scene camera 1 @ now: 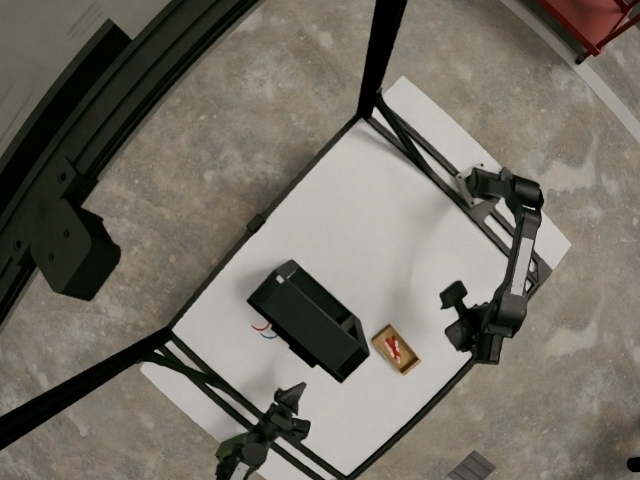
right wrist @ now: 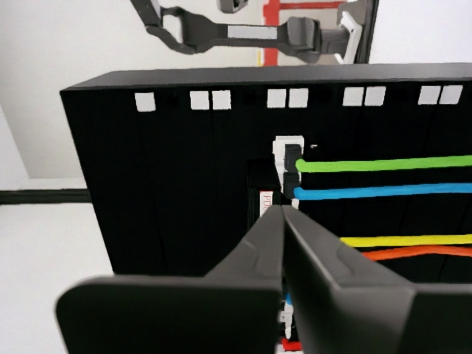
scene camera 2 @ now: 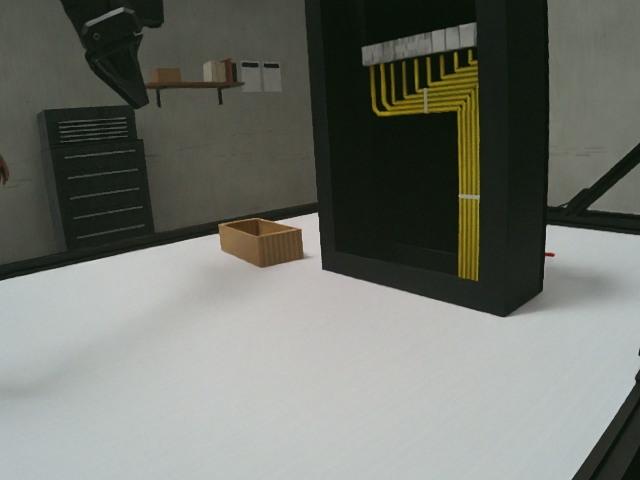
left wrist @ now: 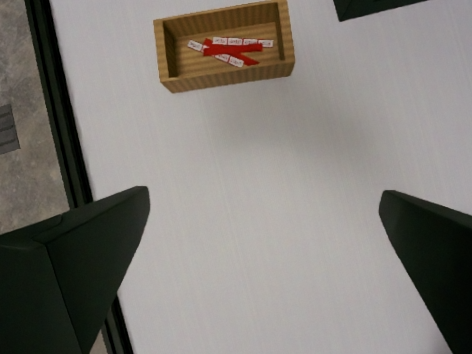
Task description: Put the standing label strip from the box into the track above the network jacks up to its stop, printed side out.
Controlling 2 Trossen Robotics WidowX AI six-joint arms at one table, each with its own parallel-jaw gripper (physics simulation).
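Frame: origin at the left arm's base, x ahead, y left, z up, level; metres.
Seen in the pictures: left gripper, between the fingertips: (scene camera 1: 450, 323) (scene camera 2: 142, 107) (left wrist: 264, 199); right gripper, between the fingertips: (scene camera 1: 305, 382) (right wrist: 279, 216); left arm's base, origin of its link: (scene camera 1: 477, 184) (right wrist: 343, 41).
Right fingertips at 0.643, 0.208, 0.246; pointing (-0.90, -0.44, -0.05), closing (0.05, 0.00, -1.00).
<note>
Pixels of each thing's top centre, then the offset from my right fingertips to it, as dx, dy, dz. "pt": a spot on its surface instead. Level surfaces: height alone.
- small wooden box, centre of its top: (left wrist: 222, 39) (scene camera 2: 257, 226) (scene camera 1: 397, 351) -0.220, +0.102, -0.239
- black housing, centre of its top: (scene camera 1: 310, 327) -0.089, -0.132, +0.119
- red-edged printed label, a spot on its surface: (right wrist: 266, 200) pt -0.032, -0.032, +0.000
- white table, height of its surface: dz -0.281
A small wooden box (scene camera 1: 381, 347) (scene camera 2: 279, 250) (left wrist: 227, 81) holds crossed strips with white printed labels (left wrist: 235, 41) and red parts (left wrist: 232, 49). A black housing (scene camera 1: 310, 322) (scene camera 2: 522, 155) (right wrist: 130, 200) carries the network jacks (right wrist: 288, 145). Beside them in the right wrist view is a dark track (right wrist: 253, 175) with a red-edged printed label (right wrist: 266, 200), print facing the camera; the fingers hide its lower part. My left gripper (scene camera 1: 449, 314) (left wrist: 264, 199) is wide open and empty, above the table and off to one side of the box. My right gripper (scene camera 1: 303, 385) (right wrist: 279, 216) is shut in front of the jacks, with nothing seen between its fingertips.
Green (right wrist: 380, 164), blue (right wrist: 380, 191), yellow (right wrist: 410, 241) and orange (right wrist: 430, 251) cables run across the housing's face. Yellow cables (scene camera 2: 467, 206) fill part of its open back. Dark rails (scene camera 1: 423, 408) (left wrist: 65, 145) edge the white table (scene camera 1: 361, 206).
</note>
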